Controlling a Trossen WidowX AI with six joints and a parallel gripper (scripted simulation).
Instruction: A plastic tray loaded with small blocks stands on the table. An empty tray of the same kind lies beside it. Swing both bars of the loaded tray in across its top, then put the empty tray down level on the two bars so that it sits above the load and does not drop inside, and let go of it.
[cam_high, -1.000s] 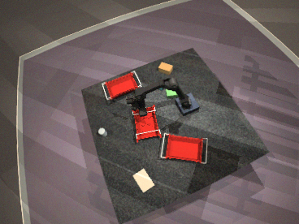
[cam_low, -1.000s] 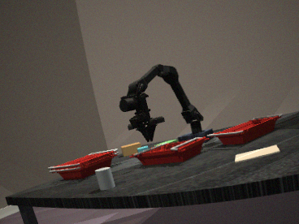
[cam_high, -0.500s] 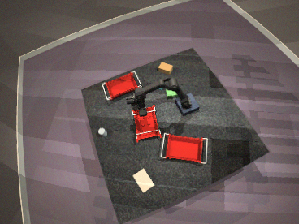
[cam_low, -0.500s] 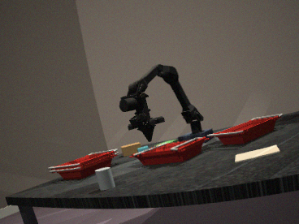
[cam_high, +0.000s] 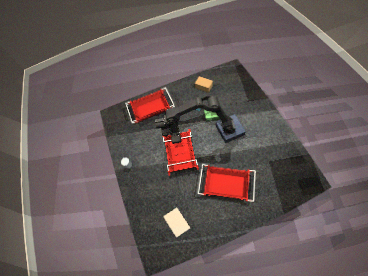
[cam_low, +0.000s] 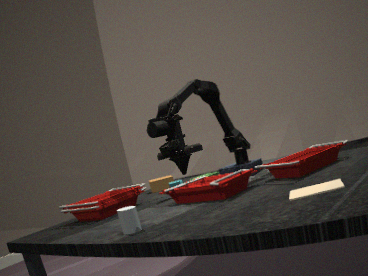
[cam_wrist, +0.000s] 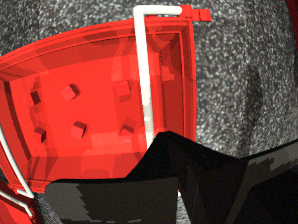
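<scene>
Now: gripper tip 190 mm past the red tray, 410 mm to the right of it and 50 mm above it. From my gripper tip the other things lie so: green block: 320 mm behind, 110 mm to the right, 80 mm below; cyan block: 240 mm behind, 220 mm to the right, 70 mm below; orange block: 360 mm behind, 400 mm to the right, 70 mm below.
</scene>
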